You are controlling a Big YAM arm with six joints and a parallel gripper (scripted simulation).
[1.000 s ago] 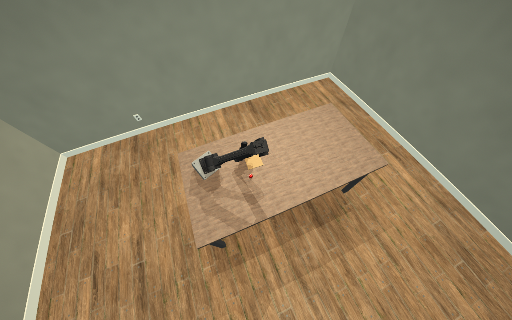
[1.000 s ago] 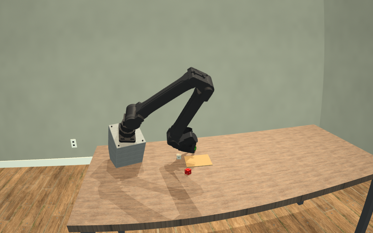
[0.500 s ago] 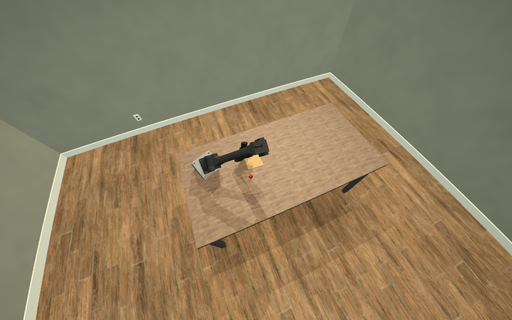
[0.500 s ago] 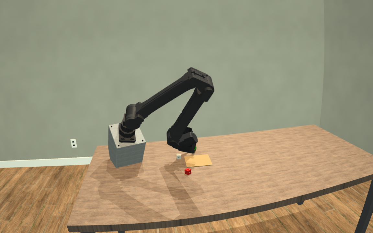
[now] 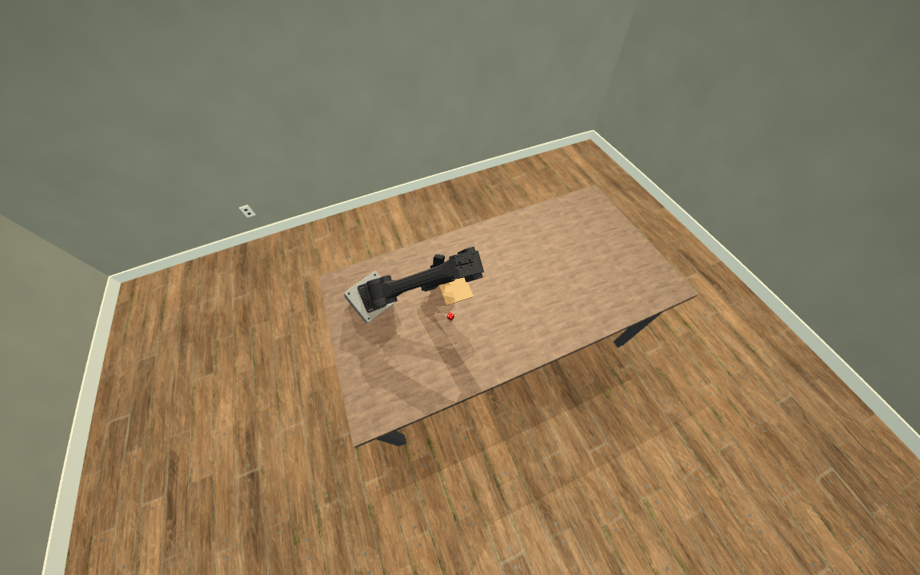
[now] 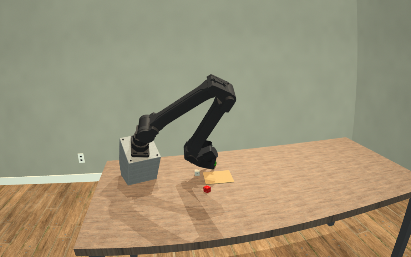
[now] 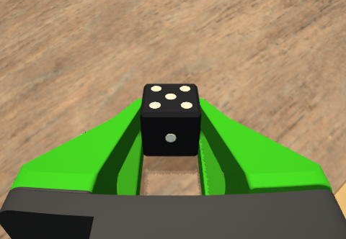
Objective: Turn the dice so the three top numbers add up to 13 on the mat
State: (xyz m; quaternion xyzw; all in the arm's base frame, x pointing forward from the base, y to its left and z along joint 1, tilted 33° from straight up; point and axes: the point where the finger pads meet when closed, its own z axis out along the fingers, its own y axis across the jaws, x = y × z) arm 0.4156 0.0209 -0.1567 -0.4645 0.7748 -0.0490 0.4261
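The black die lies right at my hand. The rest, counted from my hand: tan mat (20 mm behind, 140 mm to the right, 20 mm below); white die (110 mm behind, 70 mm to the right); red die (120 mm behind, 270 mm to the right).
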